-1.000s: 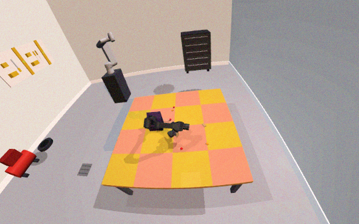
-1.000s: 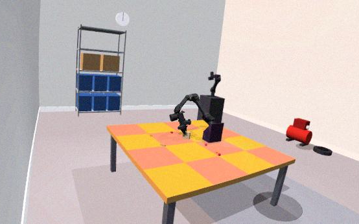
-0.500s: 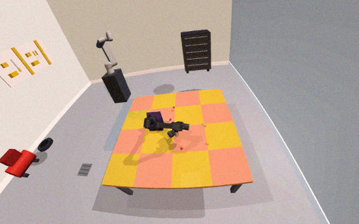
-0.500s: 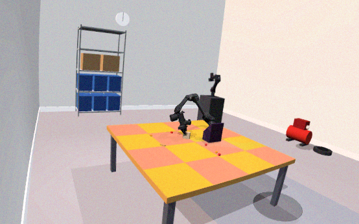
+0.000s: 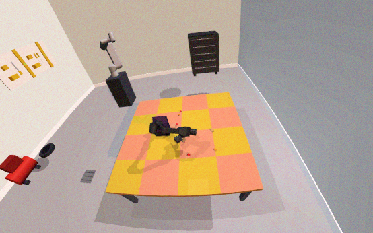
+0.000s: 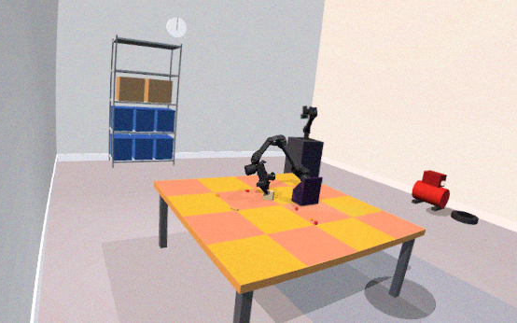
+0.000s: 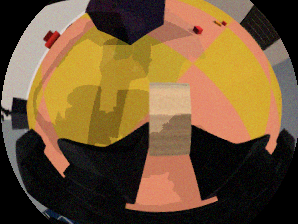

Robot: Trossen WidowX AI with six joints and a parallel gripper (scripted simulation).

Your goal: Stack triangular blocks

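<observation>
My gripper tip is 10 mm short of the triangular block, 10 mm to the left of it and 10 mm below it.
</observation>
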